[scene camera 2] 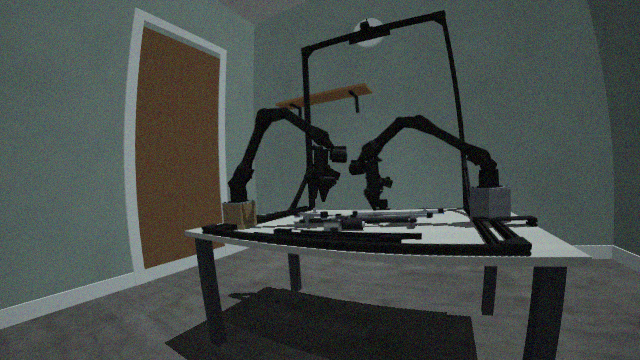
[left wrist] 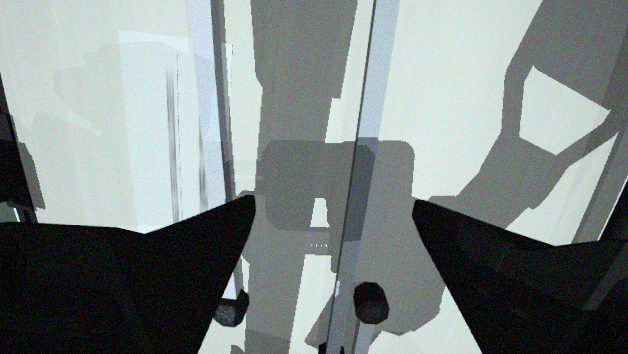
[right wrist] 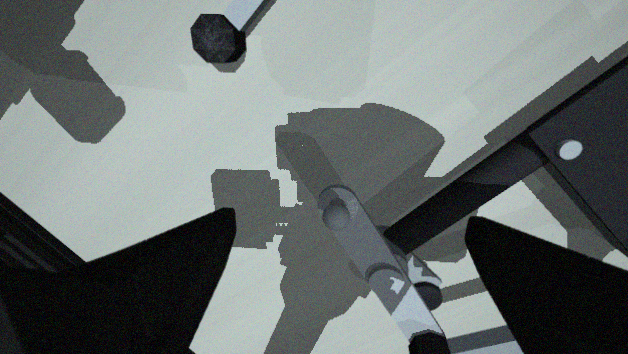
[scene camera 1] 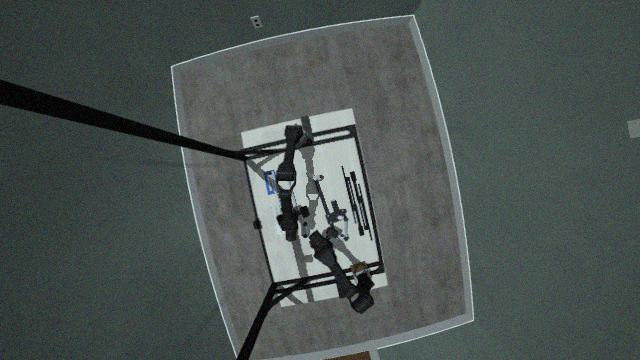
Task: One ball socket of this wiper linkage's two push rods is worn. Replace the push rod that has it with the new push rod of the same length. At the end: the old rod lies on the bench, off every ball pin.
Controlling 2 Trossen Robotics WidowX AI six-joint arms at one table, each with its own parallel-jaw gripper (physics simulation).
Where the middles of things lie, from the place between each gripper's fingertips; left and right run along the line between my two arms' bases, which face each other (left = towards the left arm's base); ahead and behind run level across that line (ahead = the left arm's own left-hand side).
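From my left hand, the wiper linkage [scene camera 2: 333,223] is 22 cm ahead and 5 cm to the right.
As for that same wiper linkage and my right gripper, the gripper's 60 mm above it, 110 mm short of it and 170 mm to the right of it.
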